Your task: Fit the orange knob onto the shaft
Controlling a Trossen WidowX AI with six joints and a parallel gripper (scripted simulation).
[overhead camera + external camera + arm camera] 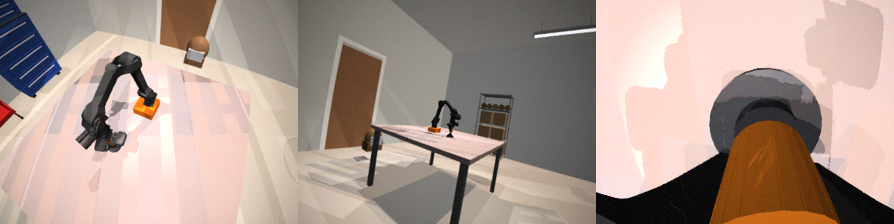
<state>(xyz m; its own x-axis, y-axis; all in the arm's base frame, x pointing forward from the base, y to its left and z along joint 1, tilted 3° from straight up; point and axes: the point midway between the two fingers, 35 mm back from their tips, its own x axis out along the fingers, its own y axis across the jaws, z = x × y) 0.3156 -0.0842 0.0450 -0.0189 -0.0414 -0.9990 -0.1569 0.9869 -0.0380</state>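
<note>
The orange knob lies 2 cm above my gripper tip. Also, from my gripper tip: round pedestal (4 cm below).
</note>
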